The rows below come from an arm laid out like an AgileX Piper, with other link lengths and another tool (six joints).
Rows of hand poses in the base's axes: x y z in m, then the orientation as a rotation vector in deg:
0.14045 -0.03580 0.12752 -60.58 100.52 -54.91
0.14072 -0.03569 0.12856 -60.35 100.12 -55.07
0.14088 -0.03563 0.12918 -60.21 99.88 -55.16
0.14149 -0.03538 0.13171 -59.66 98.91 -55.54
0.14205 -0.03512 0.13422 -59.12 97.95 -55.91
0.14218 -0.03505 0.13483 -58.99 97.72 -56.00
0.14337 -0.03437 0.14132 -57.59 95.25 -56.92
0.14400 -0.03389 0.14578 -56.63 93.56 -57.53
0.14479 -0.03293 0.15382 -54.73 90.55 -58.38
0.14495 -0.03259 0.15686 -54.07 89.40 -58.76
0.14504 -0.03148 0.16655 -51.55 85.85 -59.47
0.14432 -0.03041 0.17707 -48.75 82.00 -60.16
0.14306 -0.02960 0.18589 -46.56 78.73 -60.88
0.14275 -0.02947 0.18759 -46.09 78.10 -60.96
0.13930 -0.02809 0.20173 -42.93 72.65 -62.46
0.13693 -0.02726 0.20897 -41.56 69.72 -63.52
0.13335 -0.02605 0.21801 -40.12 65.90 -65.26
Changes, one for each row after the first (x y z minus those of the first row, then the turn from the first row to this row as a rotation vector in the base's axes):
0.00027 0.00011 0.00104 -0.03 -0.44 0.05
0.00043 0.00017 0.00166 -0.04 -0.70 0.08
0.00104 0.00042 0.00419 -0.10 -1.77 0.20
0.00160 0.00068 0.00670 -0.17 -2.81 0.33
0.00173 0.00075 0.00731 -0.19 -3.06 0.36
0.00292 0.00143 0.01380 -0.36 -5.76 0.67
0.00355 0.00191 0.01826 -0.48 -7.60 0.89
0.00434 0.00287 0.02630 -0.46 -10.97 1.27
0.00450 0.00321 0.02934 -0.54 -12.22 1.42
0.00459 0.00432 0.03903 -0.23 -16.32 1.83
0.00387 0.00539 0.04955 0.13 -20.79 2.25
0.00261 0.00620 0.05837 0.21 -24.51 2.59
0.00230 0.00633 0.06007 0.28 -25.24 2.66
-0.00115 0.00771 0.07421 -0.17 -31.18 3.23
-0.00352 0.00854 0.08145 -0.81 -34.21 3.55
-0.00710 0.00975 0.09049 -2.16 -37.96 3.92

